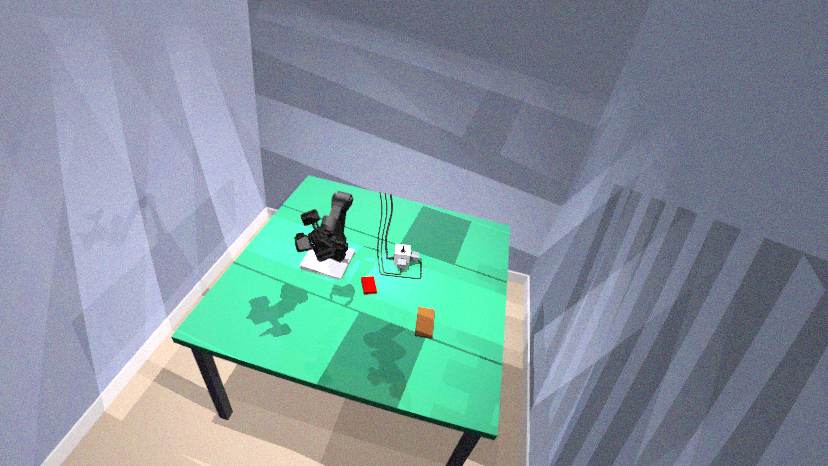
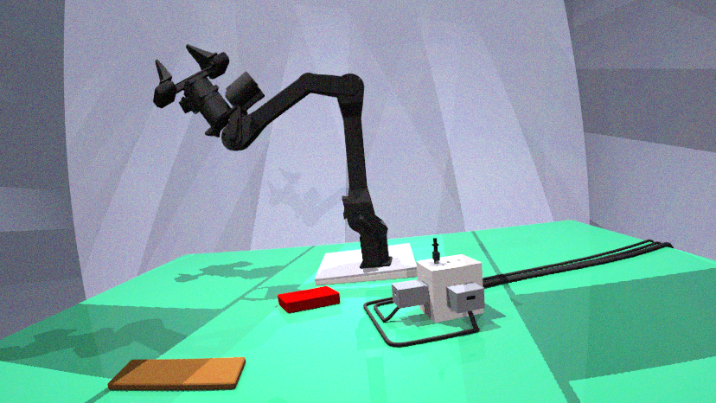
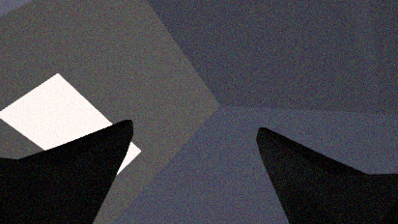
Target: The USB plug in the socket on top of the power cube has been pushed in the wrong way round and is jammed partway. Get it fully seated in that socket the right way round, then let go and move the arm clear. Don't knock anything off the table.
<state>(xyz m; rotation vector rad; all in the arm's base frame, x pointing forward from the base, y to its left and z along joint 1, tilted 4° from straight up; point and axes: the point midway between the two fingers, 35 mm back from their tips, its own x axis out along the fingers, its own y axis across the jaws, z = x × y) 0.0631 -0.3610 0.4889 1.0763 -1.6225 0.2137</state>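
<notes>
Now: gripper tip 19 cm short of the USB plug, 52 cm to the right of it and 43 cm above it. From my gripper tip the other things lie so: orange-brown block 42 cm ahead, 22 cm to the left, 52 cm below; red block 11 cm ahead, 30 cm to the left, 51 cm below.
</notes>
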